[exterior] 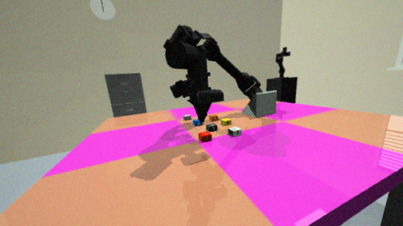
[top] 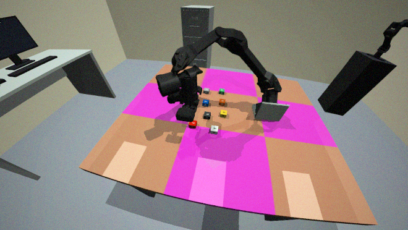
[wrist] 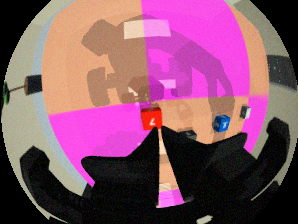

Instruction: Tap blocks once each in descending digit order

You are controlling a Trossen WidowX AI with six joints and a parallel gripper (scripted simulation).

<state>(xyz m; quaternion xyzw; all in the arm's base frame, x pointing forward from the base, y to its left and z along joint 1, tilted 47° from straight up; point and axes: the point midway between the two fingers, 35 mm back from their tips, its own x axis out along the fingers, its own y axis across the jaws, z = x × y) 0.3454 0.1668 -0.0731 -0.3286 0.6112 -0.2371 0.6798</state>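
Now: the red block 1 cm behind my gripper tip, 1 cm to the left of it and 5 cm below it. From my gripper tip the other things lie so: white block (11 cm behind, 1 cm to the left, 5 cm below); then blue block (3 cm behind, 16 cm to the right, 5 cm below); then black block (6 cm behind, 7 cm to the right, 5 cm below).
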